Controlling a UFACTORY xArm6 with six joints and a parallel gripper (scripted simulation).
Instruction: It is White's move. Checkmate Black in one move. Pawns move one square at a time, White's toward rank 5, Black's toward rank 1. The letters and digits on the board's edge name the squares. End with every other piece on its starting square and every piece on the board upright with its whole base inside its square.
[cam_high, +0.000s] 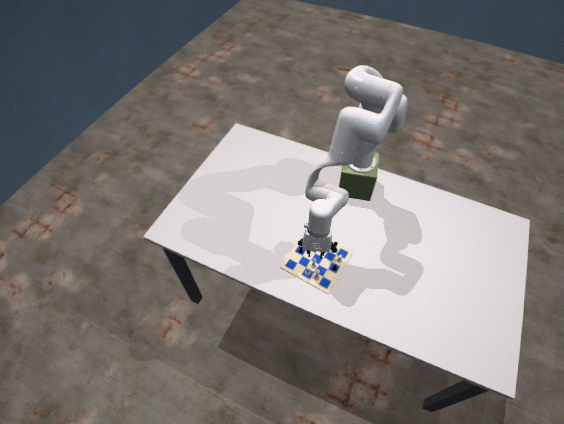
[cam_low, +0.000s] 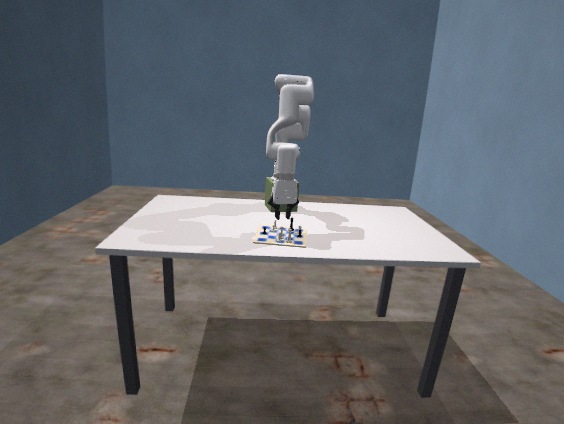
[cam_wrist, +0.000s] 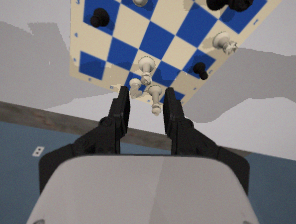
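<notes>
Right now my hand is 30 mm past the cream chessboard, 10 mm to the right of it and 110 mm above it. Also, from my hand: tall black piece (90 mm behind, 70 mm to the left, 70 mm below).
</notes>
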